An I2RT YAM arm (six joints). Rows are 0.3 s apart.
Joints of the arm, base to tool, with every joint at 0 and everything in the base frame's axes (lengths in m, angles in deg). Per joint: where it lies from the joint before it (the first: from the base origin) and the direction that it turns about. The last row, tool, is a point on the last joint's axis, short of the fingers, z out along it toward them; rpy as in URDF.
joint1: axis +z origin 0 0 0.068
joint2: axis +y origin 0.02 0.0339 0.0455
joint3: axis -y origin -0.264 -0.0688 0
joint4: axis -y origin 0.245 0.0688 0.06
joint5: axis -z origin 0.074 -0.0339 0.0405
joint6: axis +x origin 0.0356 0 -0.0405
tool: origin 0 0 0 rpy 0 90 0
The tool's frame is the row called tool.
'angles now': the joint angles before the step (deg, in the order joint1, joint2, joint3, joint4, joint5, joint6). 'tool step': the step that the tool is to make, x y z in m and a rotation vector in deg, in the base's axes. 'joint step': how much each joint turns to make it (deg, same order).
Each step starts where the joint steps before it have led.
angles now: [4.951, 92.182, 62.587, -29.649, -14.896, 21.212]
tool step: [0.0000, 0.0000, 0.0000, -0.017, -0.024, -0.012]
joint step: [0.002, -0.007, -0.012, 0.028, 0.024, 0.003]
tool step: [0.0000, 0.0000, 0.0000, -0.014, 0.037, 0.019]
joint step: [0.000, 0.013, 0.023, -0.054, -0.001, -0.023]
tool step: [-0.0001, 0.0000, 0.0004, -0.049, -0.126, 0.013]
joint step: [0.007, -0.079, -0.012, 0.045, 0.048, -0.037]
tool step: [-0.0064, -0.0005, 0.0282, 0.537, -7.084, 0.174]
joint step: [0.007, -4.853, 0.001, 2.202, -0.030, -0.188]
